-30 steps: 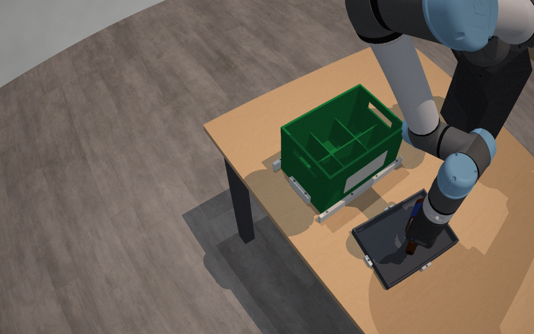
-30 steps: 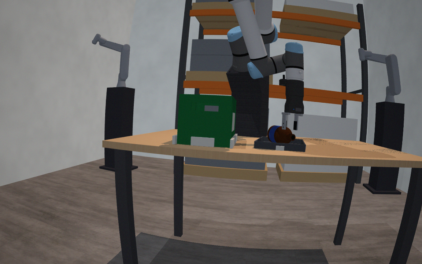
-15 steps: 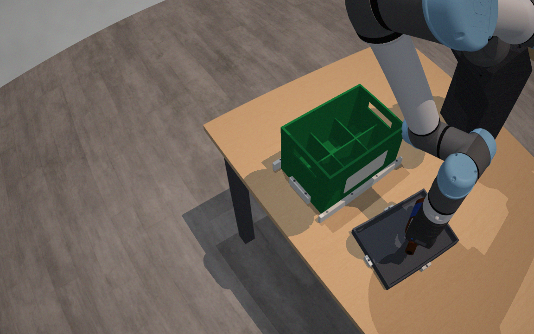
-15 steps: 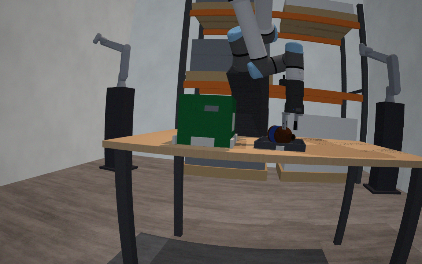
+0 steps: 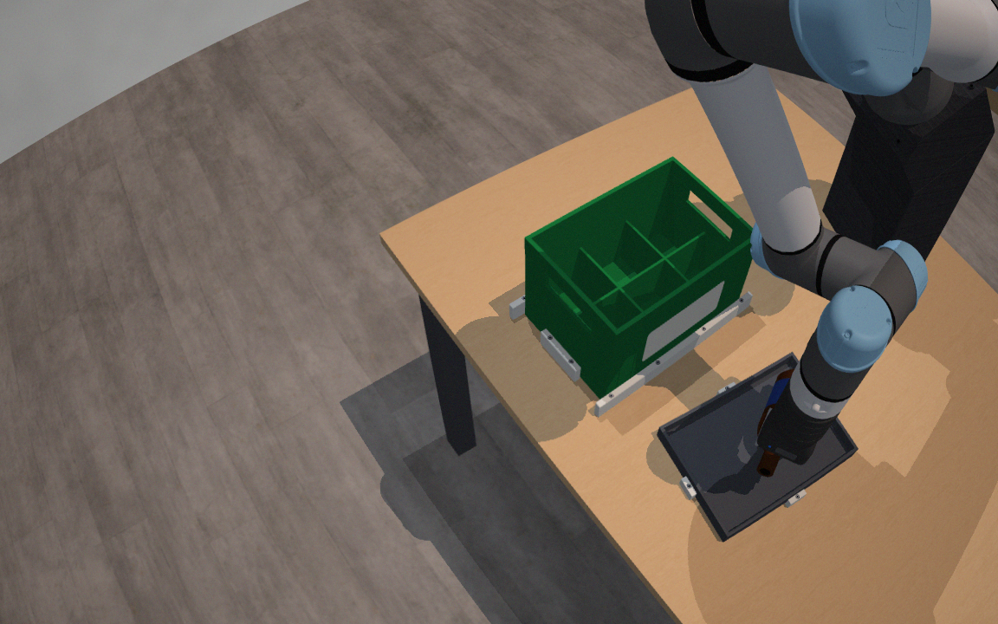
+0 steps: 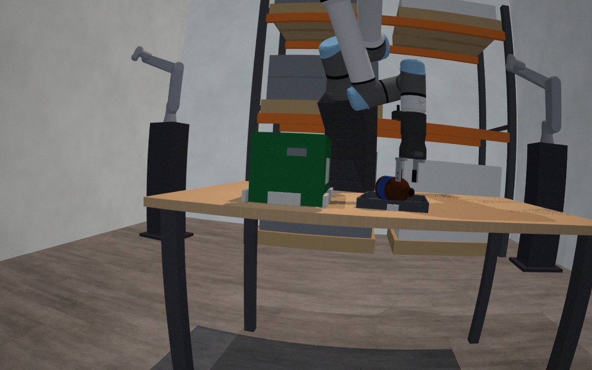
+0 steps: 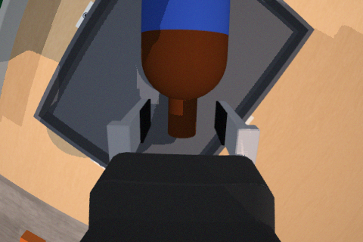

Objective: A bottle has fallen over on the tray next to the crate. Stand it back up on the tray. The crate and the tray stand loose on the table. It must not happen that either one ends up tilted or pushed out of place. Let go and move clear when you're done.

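My hand is 40 mm past the brown bottle, 40 mm above it and 30 mm to the left of it. Round my hand: green crate: 320 mm to the right, 20 mm ahead; dark grey tray: 70 mm below, 30 mm to the right, 20 mm behind.
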